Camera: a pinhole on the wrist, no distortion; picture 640 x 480 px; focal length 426.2 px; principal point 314.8 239.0 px. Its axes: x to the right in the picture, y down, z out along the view. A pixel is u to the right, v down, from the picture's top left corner.
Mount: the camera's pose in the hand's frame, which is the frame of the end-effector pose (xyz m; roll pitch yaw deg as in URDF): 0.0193 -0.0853 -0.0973 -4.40 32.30 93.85
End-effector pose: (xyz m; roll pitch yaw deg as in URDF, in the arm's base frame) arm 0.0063 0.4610 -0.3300 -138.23 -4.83 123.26
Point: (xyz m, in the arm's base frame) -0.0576 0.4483 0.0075
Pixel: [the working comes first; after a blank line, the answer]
In the camera's frame: -0.0960 -0.0063 -0.1940

behind the camera
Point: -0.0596 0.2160 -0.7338
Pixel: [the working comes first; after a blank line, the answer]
In the camera's frame: -0.0907 0.1646 0.5639

246 363
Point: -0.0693 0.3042 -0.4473
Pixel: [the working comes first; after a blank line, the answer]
In the camera's frame: -0.1024 0.0945 0.2725

155 387
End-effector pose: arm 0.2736 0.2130 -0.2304 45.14 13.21 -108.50
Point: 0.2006 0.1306 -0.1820
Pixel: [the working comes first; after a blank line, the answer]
In the camera's frame: -0.0104 -0.0905 0.1970

292 43
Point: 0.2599 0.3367 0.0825
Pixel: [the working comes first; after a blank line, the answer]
In the camera's frame: 0.0421 0.1512 0.4310

356 388
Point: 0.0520 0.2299 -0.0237
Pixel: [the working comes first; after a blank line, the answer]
In the camera's frame: -0.1419 -0.0215 0.3839

157 215
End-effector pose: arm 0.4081 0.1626 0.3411 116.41 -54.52 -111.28
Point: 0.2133 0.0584 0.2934
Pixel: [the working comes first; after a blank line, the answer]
In the camera's frame: -0.1603 -0.0586 0.2487

40 139
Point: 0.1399 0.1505 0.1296
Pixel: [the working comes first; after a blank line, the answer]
In the camera's frame: -0.2079 0.1002 0.3637

71 356
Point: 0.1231 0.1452 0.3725
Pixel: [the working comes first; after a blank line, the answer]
In the camera's frame: -0.0898 -0.1128 0.3671

211 108
